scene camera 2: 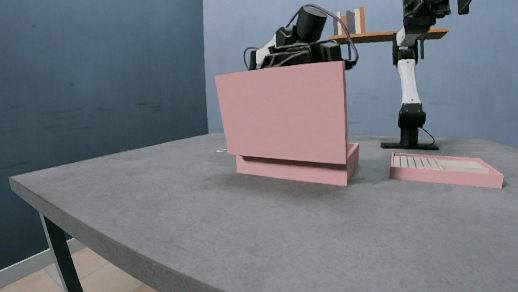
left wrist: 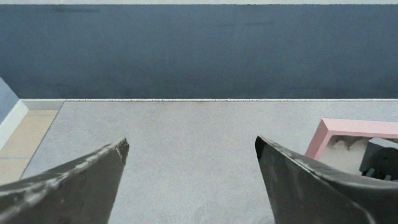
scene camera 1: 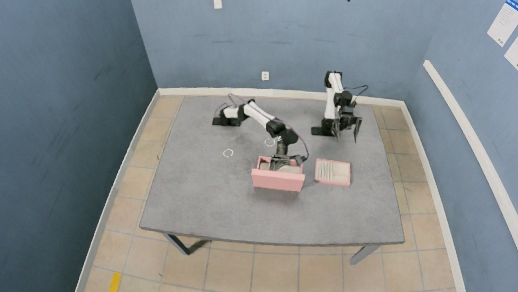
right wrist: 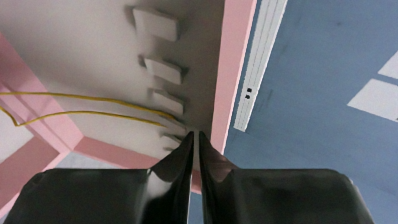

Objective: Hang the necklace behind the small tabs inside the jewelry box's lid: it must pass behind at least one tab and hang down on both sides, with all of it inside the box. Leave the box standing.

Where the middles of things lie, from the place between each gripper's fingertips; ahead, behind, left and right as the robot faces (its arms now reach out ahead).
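There is the pink jewelry box [scene camera 1: 290, 178], and my right hand [scene camera 2: 254, 81] is 9 cm above it, 10 cm past it and 4 cm to the right of it. Going by its middle, the pink jewelry box is nearer to my right hand than to my left hand.
For my left hand, the pink jewelry box is 250 mm below it, 320 mm to the right of it and 30 mm ahead of it.
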